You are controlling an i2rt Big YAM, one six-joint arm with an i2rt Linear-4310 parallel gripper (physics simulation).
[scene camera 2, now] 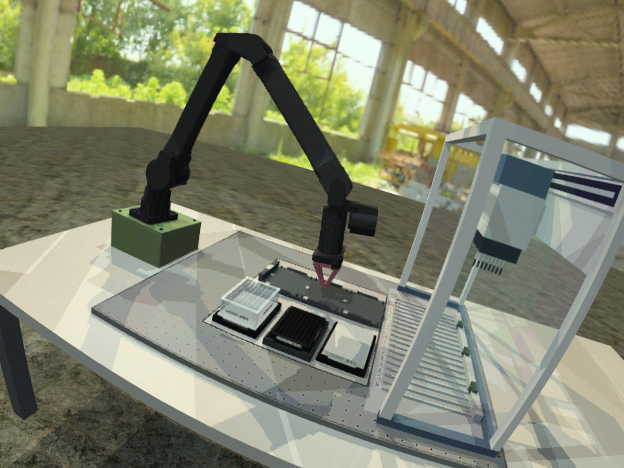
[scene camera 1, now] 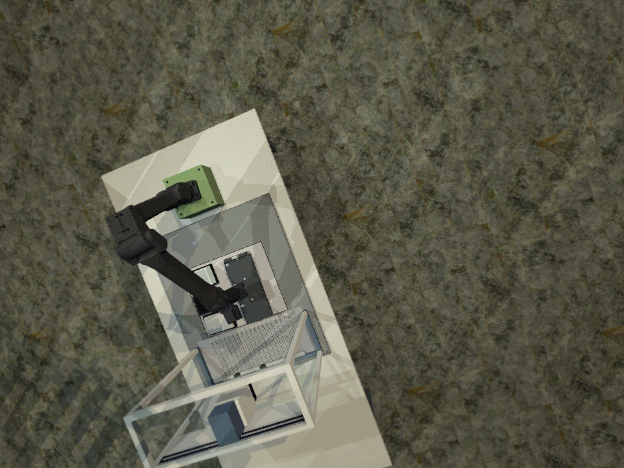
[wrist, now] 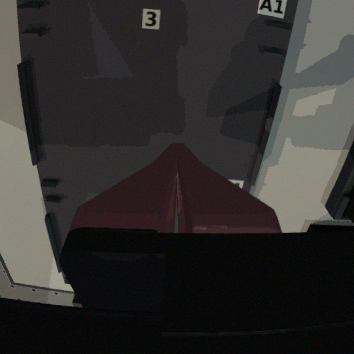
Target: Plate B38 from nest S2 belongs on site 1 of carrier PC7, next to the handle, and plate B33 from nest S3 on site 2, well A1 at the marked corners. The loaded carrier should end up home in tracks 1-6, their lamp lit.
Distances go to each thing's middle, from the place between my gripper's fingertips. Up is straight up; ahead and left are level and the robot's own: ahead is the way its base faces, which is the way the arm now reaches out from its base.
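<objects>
Measured from my hand: black well plate [scene camera 2: 298,329], 180 mm to the right, 10 mm ahead, 20 mm below; clear well plate [scene camera 2: 248,304], 190 mm to the right, 100 mm behind; white-topped plate [scene camera 2: 350,345], 160 mm to the right, 120 mm ahead, 20 mm below; dark carrier [scene camera 2: 360,307], 20 mm to the left, 20 mm below.
</objects>
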